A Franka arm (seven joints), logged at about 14 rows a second.
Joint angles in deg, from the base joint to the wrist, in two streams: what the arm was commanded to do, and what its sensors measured. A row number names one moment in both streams.
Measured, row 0:
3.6 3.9 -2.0 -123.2 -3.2 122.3 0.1
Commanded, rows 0 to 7:
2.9 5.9 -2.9 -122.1 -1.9 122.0 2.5
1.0 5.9 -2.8 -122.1 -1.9 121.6 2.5
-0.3 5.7 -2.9 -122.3 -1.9 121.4 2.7
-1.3 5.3 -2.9 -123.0 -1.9 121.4 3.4
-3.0 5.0 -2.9 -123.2 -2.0 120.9 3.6
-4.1 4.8 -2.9 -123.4 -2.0 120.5 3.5
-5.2 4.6 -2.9 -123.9 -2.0 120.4 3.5
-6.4 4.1 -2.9 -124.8 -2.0 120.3 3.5
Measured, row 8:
-4.1 5.5 -3.6 -123.2 -2.9 121.5 2.6
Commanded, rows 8 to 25:
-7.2 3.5 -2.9 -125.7 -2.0 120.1 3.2
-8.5 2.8 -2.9 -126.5 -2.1 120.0 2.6
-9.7 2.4 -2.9 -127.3 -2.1 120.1 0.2
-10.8 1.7 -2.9 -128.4 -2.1 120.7 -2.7
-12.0 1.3 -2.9 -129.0 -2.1 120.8 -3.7
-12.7 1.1 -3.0 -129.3 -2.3 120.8 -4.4
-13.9 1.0 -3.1 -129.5 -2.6 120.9 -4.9
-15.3 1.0 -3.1 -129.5 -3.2 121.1 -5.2
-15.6 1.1 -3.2 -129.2 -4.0 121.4 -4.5
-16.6 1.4 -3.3 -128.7 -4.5 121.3 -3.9
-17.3 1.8 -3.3 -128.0 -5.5 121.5 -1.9
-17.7 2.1 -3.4 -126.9 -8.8 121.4 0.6
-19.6 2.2 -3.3 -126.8 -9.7 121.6 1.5
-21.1 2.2 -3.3 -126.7 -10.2 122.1 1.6
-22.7 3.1 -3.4 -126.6 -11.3 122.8 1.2
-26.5 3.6 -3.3 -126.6 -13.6 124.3 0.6
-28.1 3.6 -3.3 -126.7 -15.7 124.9 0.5
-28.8 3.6 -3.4 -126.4 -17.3 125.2 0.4
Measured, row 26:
-25.8 3.0 -4.3 -127.1 -14.4 123.7 0.2
